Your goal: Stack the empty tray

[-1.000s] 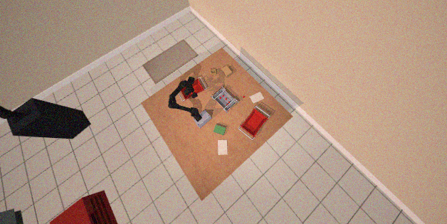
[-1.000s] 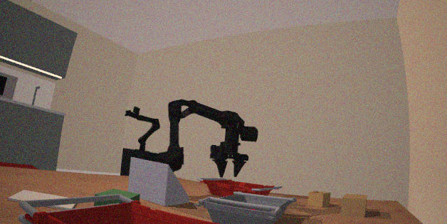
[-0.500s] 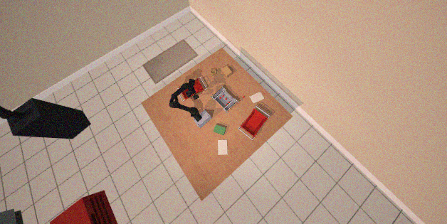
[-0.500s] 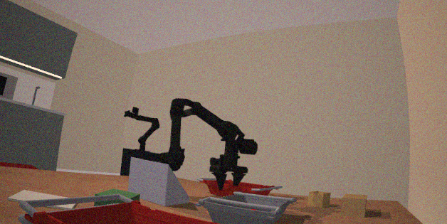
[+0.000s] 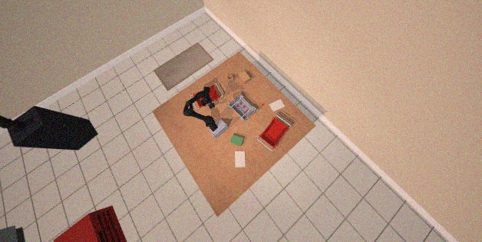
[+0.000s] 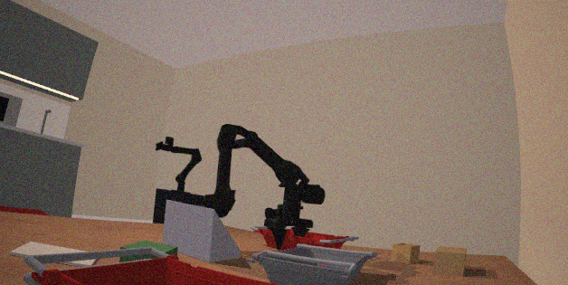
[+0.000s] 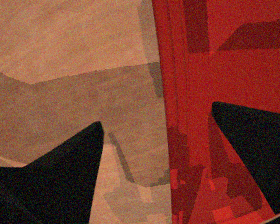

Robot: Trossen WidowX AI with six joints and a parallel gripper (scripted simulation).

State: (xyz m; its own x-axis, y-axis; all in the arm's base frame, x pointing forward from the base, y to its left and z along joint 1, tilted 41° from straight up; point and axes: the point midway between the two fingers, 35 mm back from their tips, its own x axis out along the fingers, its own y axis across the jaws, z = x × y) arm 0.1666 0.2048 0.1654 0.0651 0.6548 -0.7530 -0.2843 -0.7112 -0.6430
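Now: gripper tip 20 mm short of the red tray, 80 mm to the right of it and 30 mm below it. From my gripper tip the other things lie so: green block 90 mm behind, 510 mm to the right, 10 mm above.
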